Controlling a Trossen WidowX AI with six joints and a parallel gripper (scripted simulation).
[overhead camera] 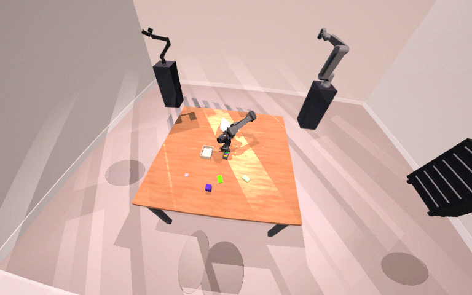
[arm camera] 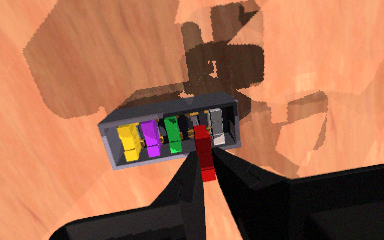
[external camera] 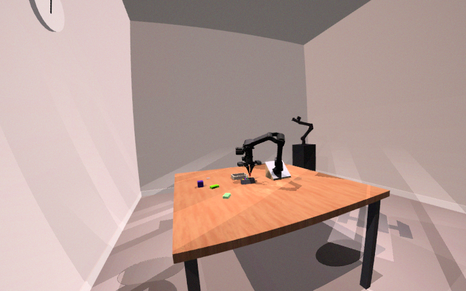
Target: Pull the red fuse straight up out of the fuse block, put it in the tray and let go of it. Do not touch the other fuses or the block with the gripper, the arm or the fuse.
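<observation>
Right now the white fuse is 20 mm behind my gripper tip and 50 mm below it. Also, from my gripper tip: purple fuse (40 mm ahead, 10 mm to the right, 50 mm below); red fuse (10 mm below); green fuse (20 mm ahead, 50 mm below).
</observation>
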